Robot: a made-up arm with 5 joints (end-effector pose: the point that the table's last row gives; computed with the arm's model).
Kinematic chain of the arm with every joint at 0, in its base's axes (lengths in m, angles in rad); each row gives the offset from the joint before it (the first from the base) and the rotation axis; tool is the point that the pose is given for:
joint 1: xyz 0 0 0.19 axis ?
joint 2: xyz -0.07 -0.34 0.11 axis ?
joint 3: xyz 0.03 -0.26 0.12 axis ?
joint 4: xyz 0 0.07 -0.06 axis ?
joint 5: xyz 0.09 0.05 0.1 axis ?
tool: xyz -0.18 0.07 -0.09
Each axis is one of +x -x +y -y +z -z.
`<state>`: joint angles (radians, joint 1 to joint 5).
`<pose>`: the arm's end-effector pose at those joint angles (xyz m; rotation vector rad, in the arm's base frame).
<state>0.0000 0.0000 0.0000 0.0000 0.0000</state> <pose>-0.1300 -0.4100 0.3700 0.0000 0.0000 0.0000</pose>
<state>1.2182 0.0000 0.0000 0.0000 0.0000</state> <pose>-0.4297 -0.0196 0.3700 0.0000 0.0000 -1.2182</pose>
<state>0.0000 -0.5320 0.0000 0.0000 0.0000</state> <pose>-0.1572 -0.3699 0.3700 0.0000 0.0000 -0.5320</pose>
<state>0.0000 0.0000 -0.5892 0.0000 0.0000</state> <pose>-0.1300 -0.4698 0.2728 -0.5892 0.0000 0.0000</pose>
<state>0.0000 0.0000 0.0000 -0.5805 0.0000</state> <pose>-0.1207 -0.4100 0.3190 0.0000 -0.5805 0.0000</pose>
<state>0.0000 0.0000 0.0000 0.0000 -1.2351</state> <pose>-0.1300 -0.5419 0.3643 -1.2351 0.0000 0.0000</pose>
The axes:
joint 1: -z
joint 2: +z
joint 3: +x
joint 4: +y
joint 5: +x

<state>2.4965 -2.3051 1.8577 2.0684 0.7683</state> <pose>0.1691 0.4326 0.6493 0.3662 -2.4431 -1.1618</pose>
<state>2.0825 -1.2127 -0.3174 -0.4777 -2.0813</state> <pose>-0.1351 0.4727 0.3914 0.2239 -2.5431 0.9391</pose>
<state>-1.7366 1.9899 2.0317 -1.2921 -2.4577</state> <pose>0.3528 0.1873 0.4778 -0.8579 -0.7444 2.4349</pose>
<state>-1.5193 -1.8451 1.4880 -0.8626 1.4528</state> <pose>0.1251 -0.2453 0.6348 2.4523 -1.6636 -0.0655</pose>
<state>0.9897 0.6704 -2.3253 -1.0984 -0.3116</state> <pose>-0.4756 -0.5762 0.4023 -2.3048 -0.3865 1.0769</pose>
